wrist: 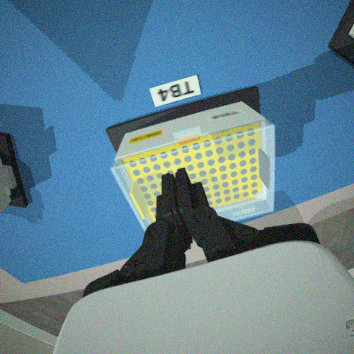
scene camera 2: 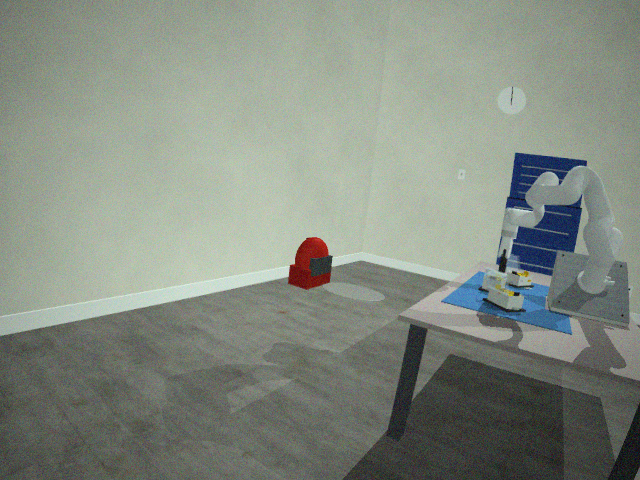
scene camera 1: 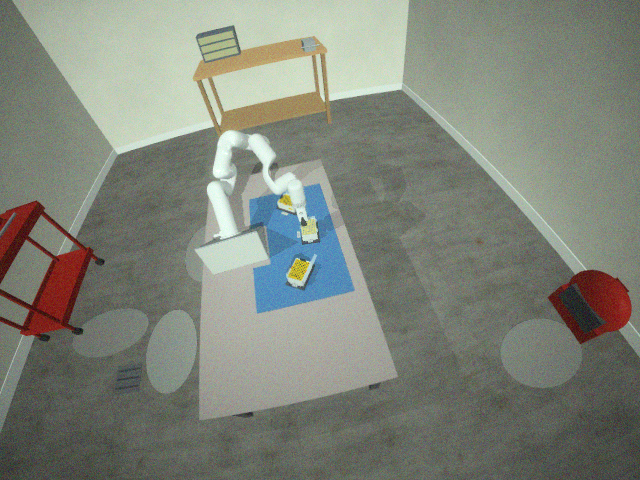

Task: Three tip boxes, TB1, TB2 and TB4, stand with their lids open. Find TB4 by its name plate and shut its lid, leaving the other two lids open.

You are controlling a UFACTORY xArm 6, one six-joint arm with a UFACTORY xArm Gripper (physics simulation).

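Places are measured from the arm's base along level axes (x back, y right, z up), in metres.
Pixels of known places: gripper, fingertip midpoint: [wrist: 180, 186] [scene camera 2: 501, 272] [scene camera 1: 304, 225]; arm's base, link origin: [scene camera 2: 591, 282] [scene camera 1: 231, 236].
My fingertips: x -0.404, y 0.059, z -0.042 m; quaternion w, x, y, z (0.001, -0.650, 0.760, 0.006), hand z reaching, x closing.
Note:
For each thing: its middle in the pictures, then the offset to it from my fingertips. Level surfaces: height alone.
- TB4, body centre: [wrist: 192, 157] [scene camera 2: 496, 282] [scene camera 1: 307, 229] dx -0.012, dy -0.011, dz -0.052 m
- third tip box, body centre: [scene camera 1: 297, 271] [scene camera 2: 520, 279] dx +0.121, dy +0.238, dz -0.058 m
- blue mat, surface height: dz -0.091 m
- pale table, surface height: dz -0.094 m
TB4 [scene camera 1: 309, 233] [wrist: 230, 172] is a white box with yellow tips on the blue mat. Its name plate [wrist: 175, 90] reads upside down in the wrist view. Its clear lid [wrist: 268, 187] lies down over the tips; whether it is fully seated I cannot tell. My gripper [scene camera 1: 303, 222] [wrist: 180, 186] is shut and empty, its tips over the lid's middle; contact is unclear. Another tip box [scene camera 1: 299, 270] [scene camera 2: 506, 299] stands nearer scene camera 1's lower edge, lid [scene camera 1: 313, 261] upright. The third tip box [scene camera 1: 285, 203] [scene camera 2: 520, 279] is partly behind the arm; its lid [scene camera 2: 513, 262] stands open.
The boxes stand on the blue mat [scene camera 1: 330, 281] [scene camera 2: 555, 324] on a pale table [scene camera 1: 297, 356]. The arm's tilted base plate [scene camera 1: 235, 253] [scene camera 2: 563, 291] is beside the mat. Parts of the neighbouring boxes' black bases [wrist: 341, 46] [wrist: 16, 172] show at both sides in the wrist view.

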